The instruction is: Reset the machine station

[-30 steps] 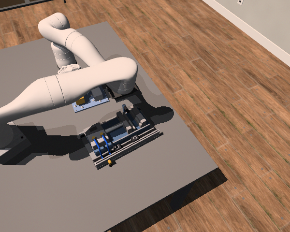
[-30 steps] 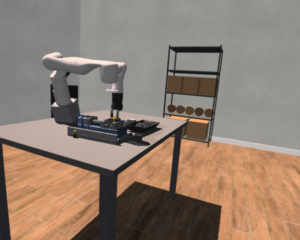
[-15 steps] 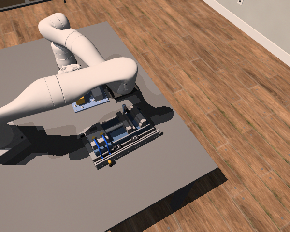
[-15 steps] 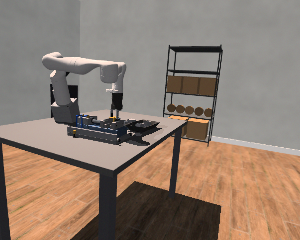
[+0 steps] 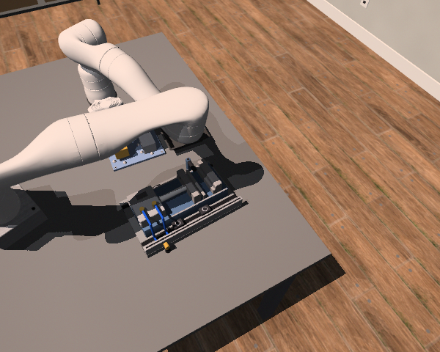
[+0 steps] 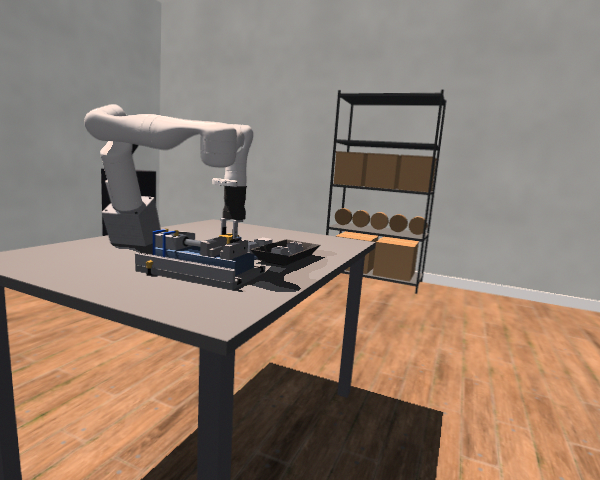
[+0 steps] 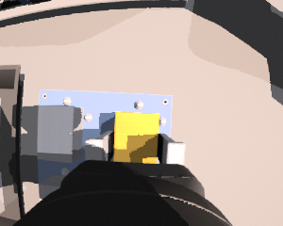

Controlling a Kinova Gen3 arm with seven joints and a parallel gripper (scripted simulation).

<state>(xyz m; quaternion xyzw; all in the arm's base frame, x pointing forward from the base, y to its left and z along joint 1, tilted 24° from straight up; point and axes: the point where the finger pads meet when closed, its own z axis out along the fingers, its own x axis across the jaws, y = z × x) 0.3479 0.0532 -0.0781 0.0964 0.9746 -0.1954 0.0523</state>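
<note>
The yellow brass blank is 3 cm below my hand. Also, from my hand: vise (4 cm ahead, 27 cm to the right, 3 cm below); then fixed jaw (14 cm ahead, 28 cm to the right, 1 cm above); then infeed plate (5 cm ahead, 3 cm to the left, 6 cm below).
</note>
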